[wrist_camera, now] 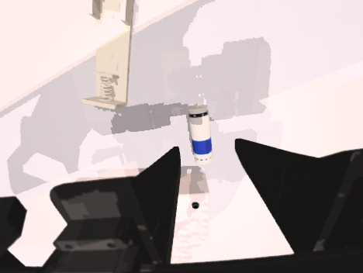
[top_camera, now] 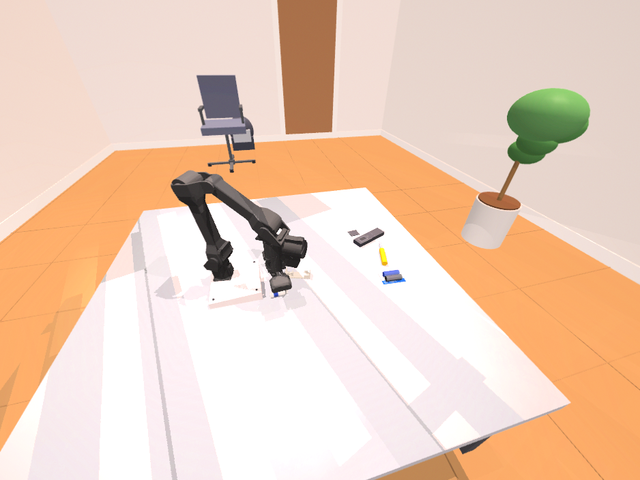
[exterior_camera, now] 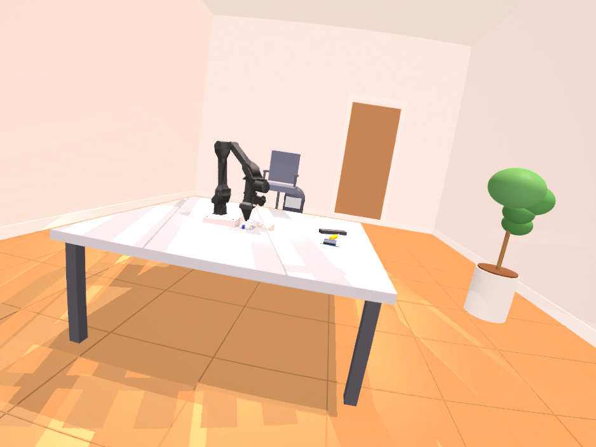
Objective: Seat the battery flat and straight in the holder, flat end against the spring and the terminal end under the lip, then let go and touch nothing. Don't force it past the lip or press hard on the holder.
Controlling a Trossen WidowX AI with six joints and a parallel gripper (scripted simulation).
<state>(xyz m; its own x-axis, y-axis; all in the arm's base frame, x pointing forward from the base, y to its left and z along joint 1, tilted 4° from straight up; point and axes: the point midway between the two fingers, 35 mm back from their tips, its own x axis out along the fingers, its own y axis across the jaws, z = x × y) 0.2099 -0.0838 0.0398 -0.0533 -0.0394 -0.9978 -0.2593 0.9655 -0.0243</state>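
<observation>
Now: gripper tip 4 cm above the battery. The rest, counted from my gripper tip: small black square: 33 cm ahead, 37 cm to the left, 4 cm below; yellow-handled screwdriver: 43 cm ahead, 21 cm to the left, 4 cm below.
</observation>
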